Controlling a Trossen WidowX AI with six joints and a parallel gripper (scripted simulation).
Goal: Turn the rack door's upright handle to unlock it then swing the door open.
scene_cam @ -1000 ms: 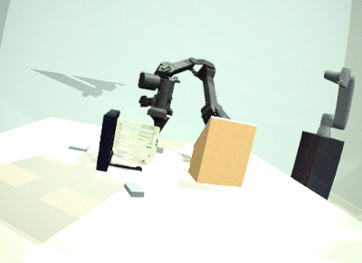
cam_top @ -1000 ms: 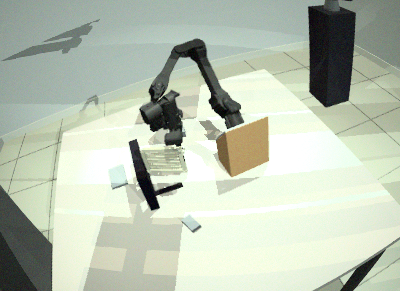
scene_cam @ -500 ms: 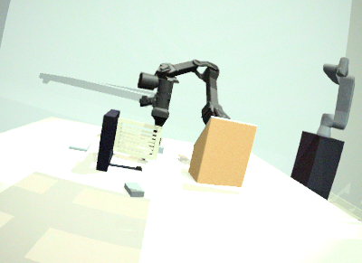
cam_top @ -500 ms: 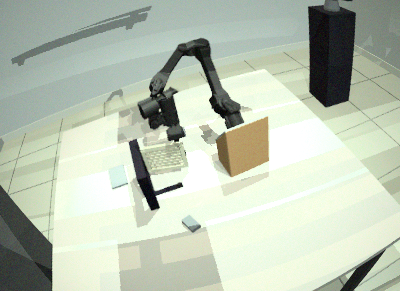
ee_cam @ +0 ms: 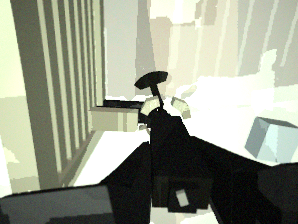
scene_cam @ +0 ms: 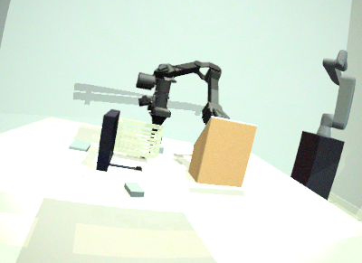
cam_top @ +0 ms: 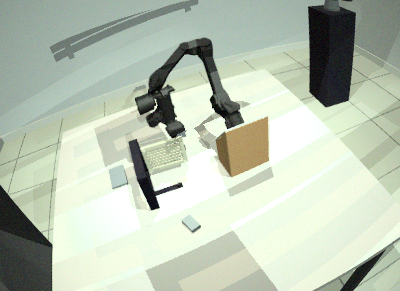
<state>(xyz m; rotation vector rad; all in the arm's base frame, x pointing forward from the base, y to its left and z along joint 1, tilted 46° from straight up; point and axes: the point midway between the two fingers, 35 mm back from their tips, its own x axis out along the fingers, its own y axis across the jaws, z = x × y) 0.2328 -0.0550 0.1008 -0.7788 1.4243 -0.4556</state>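
Right now my gripper tip is 1 cm short of the handle and 2 cm above it. Round my gripper tip: grey flat plate (28 cm ahead, 2 cm to the left, 11 cm below).
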